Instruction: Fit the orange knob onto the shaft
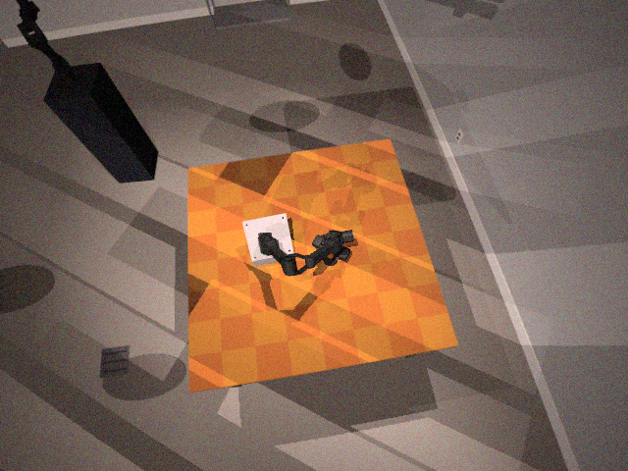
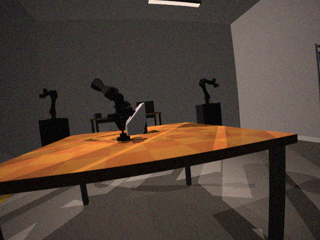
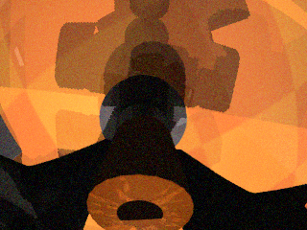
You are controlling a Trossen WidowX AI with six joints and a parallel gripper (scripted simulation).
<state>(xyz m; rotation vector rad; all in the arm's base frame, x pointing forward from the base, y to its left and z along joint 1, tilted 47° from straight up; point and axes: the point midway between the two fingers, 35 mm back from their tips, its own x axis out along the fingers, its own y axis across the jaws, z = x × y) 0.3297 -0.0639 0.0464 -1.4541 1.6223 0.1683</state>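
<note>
The orange knob lies 2 cm above my gripper tip. Also, from my gripper tip: round dark pedestal 4 cm below.
</note>
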